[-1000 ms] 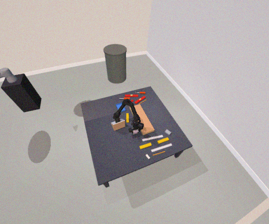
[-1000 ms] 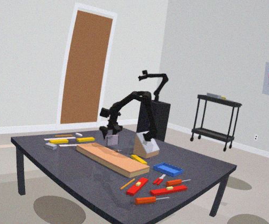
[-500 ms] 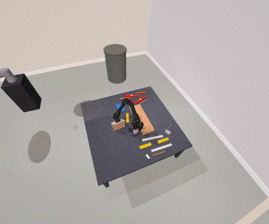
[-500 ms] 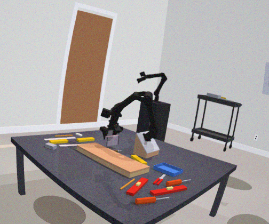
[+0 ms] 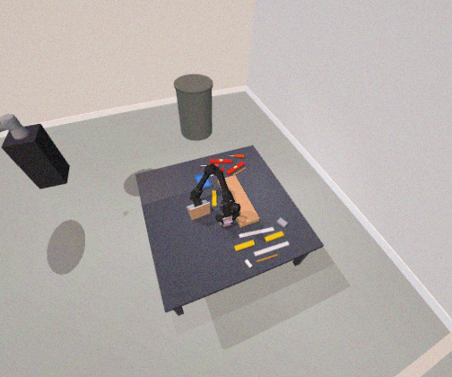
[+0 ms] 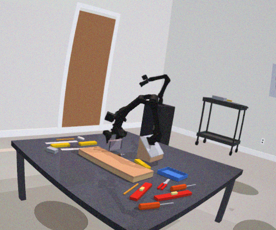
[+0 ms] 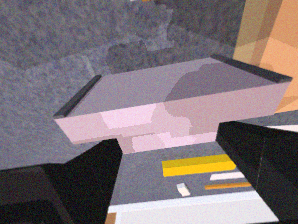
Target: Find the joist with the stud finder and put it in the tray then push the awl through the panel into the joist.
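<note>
The stud finder is 1 cm ahead of my gripper tip and 1 cm to the left of it. Also, from my gripper tip: grey block: 46 cm ahead, 10 cm to the right, 6 cm below; blue tray: 7 cm behind, 54 cm to the left, 6 cm below; awl: 11 cm to the left, 6 cm below.
</note>
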